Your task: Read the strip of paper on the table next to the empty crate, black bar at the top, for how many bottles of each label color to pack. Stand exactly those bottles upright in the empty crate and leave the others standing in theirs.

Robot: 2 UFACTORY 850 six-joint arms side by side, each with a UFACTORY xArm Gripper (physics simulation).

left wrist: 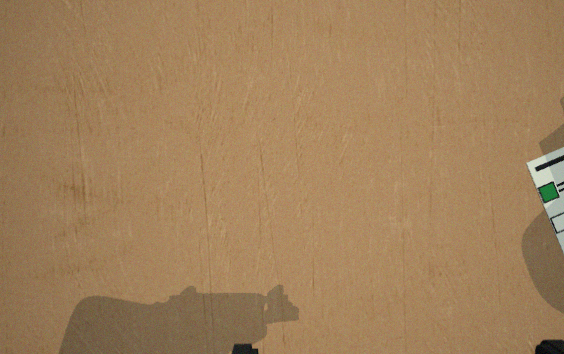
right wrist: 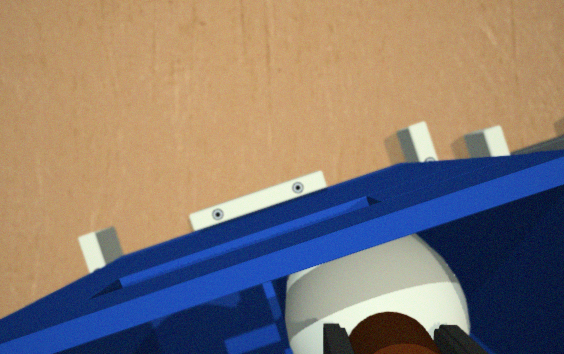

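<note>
My right gripper (right wrist: 392, 340) is shut on the brown cap of a white bottle (right wrist: 380, 270). The bottle's body is inside the blue crate (right wrist: 350, 241), and the crate's near rim covers its edge. The bottle's label and base are hidden. Part of the strip of paper (left wrist: 547, 175) shows at the right edge of the left wrist view. It has a black bar at its top, a green square (left wrist: 548, 192) with black marks beside it, and a pale outlined box below. The rest is cut off. My left gripper (left wrist: 397, 349) is open and empty above the table.
White blocks (right wrist: 257, 201) (right wrist: 422, 142) (right wrist: 495, 142) (right wrist: 100, 250) stand against the outside of the blue crate. A dark grey edge (right wrist: 542, 145) shows at the far right. Blue divider pieces (right wrist: 252, 340) show inside the crate. An arm's shadow falls on the table (left wrist: 300, 150).
</note>
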